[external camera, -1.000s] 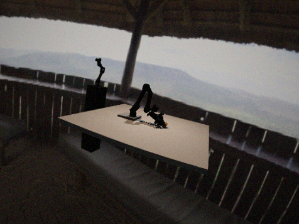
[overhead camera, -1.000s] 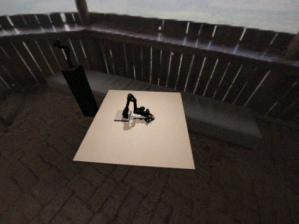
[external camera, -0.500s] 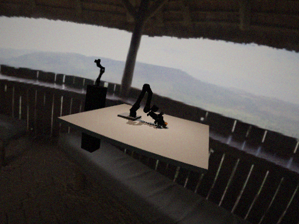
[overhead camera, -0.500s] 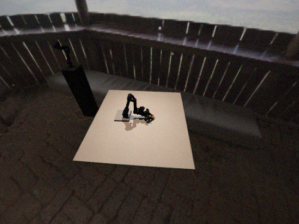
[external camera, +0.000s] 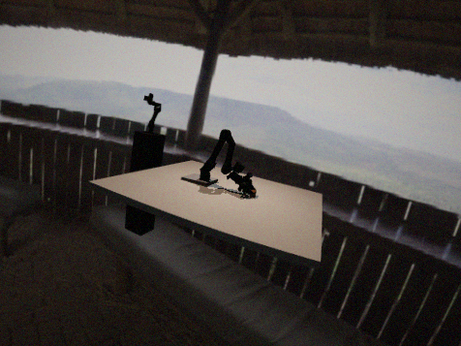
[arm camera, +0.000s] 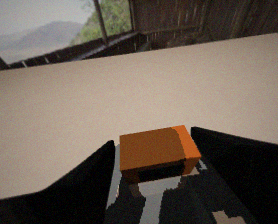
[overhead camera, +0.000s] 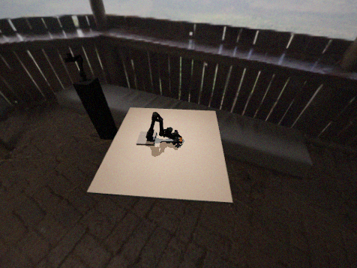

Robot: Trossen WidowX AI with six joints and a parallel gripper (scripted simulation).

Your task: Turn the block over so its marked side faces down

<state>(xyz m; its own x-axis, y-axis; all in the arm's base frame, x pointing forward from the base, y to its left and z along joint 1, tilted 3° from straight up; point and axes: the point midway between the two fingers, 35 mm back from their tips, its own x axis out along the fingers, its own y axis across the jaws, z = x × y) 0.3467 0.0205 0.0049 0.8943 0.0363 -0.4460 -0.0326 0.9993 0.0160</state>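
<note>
Right now my gripper tip is 2 cm past the orange block and 1 cm above it.
</note>
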